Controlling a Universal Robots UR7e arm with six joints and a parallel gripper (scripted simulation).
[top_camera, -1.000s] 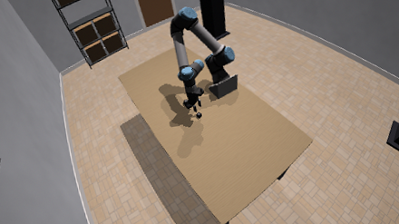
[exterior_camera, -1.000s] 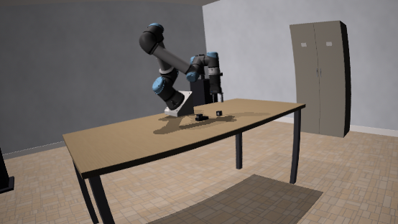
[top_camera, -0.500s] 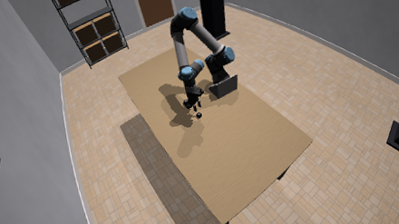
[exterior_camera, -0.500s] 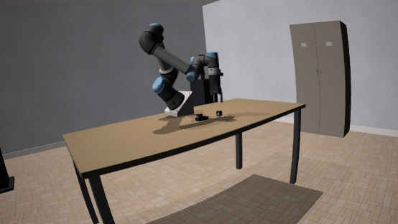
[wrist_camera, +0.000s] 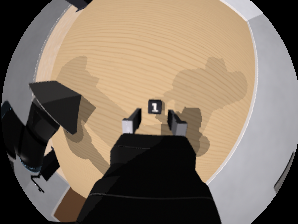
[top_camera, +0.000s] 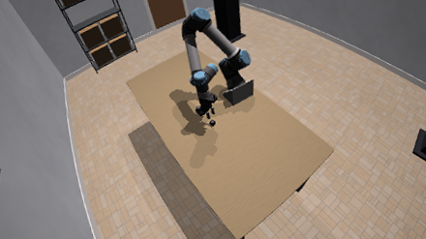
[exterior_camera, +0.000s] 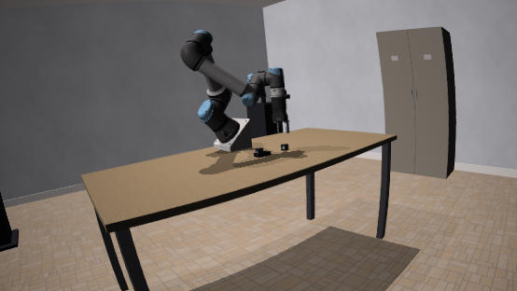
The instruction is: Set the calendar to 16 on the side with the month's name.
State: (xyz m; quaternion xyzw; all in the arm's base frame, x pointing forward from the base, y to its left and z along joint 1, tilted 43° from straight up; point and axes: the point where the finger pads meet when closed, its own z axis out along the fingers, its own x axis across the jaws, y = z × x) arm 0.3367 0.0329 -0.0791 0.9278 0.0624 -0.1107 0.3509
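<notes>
The black date cube lies 90 mm below my hand. From my hand the other things lie so: dark calendar tray (150 mm to the right, 100 mm below, 10 mm behind).
</notes>
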